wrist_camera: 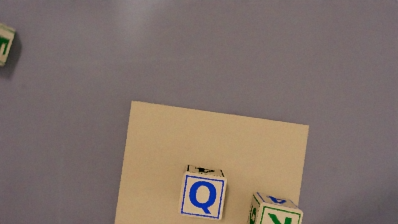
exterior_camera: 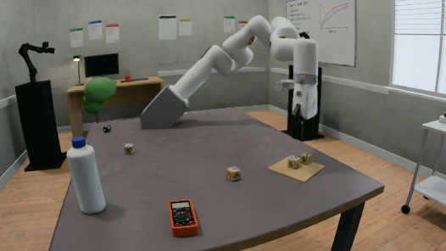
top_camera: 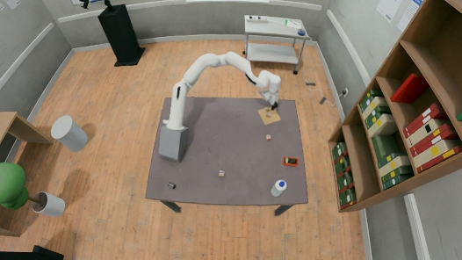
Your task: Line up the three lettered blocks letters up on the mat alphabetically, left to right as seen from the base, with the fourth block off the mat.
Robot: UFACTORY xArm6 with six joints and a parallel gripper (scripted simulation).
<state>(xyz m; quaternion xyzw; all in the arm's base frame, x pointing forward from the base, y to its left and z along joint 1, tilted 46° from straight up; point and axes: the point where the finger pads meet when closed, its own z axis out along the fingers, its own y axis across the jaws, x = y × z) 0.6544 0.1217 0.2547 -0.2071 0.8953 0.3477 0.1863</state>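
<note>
Now: hand 11 cm above the tan mat, 2 cm to the left of it and 1 cm short of it. From my hand the other things lie so: black object 65 cm behind, 64 cm to the right, 10 cm below; white bottle 63 cm to the right, 5 cm ahead, 3 cm below.
</note>
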